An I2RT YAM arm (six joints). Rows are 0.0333 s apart.
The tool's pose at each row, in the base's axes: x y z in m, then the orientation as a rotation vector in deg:
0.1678, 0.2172, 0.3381, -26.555, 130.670, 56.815
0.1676, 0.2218, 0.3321, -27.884, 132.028, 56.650
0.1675, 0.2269, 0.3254, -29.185, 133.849, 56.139
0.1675, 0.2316, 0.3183, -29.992, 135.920, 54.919
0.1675, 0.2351, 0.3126, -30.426, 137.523, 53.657
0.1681, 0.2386, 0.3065, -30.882, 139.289, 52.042
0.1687, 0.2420, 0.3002, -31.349, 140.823, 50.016
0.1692, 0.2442, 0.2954, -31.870, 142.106, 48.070
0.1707, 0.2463, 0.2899, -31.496, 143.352, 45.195
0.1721, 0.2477, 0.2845, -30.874, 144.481, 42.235
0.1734, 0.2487, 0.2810, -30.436, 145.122, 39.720
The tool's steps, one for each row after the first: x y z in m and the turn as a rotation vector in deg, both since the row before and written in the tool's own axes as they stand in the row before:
0.0037, -0.0001, 0.0066, -0.013, 1.684, -0.288
0.0038, -0.0002, 0.0075, 0.296, 2.024, -0.182
0.0038, -0.0006, 0.0076, 0.929, 1.949, 0.001
0.0029, -0.0006, 0.0060, 0.971, 1.401, 0.028
0.0025, -0.0010, 0.0065, 1.216, 1.523, -0.009
0.0024, -0.0010, 0.0067, 1.465, 1.301, -0.208
0.0018, -0.0010, 0.0049, 1.362, 1.135, -0.306
0.0013, -0.0017, 0.0057, 2.186, 0.708, 0.001
0.0014, -0.0020, 0.0052, 2.276, 0.557, 0.105
0.0005, -0.0012, 0.0036, 1.896, 0.258, -0.069

